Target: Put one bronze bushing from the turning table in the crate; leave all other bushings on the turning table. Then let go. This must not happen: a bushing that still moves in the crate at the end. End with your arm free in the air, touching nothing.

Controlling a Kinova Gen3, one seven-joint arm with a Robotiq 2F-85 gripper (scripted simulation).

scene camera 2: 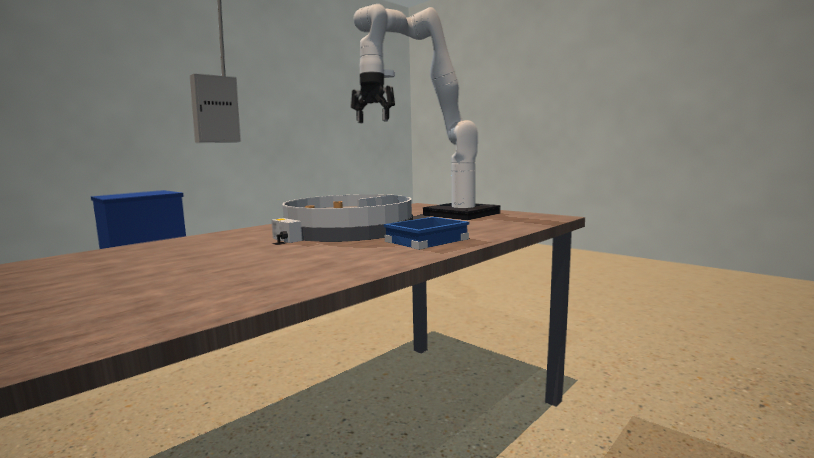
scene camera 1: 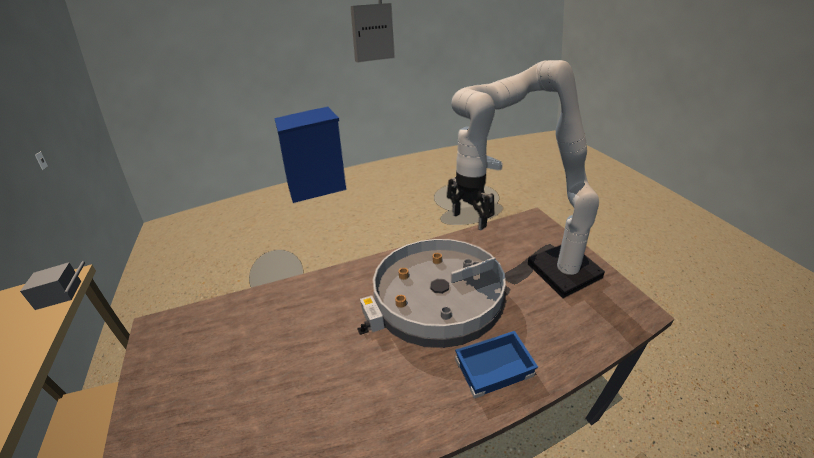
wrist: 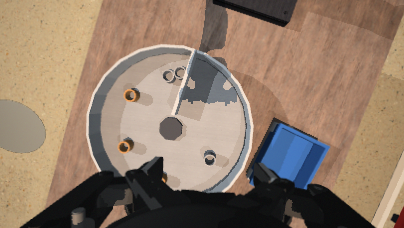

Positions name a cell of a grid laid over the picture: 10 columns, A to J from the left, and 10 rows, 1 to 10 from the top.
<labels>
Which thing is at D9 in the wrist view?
My gripper.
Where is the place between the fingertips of my gripper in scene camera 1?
F5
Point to a blue crate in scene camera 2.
At F6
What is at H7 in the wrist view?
A blue crate.
</labels>
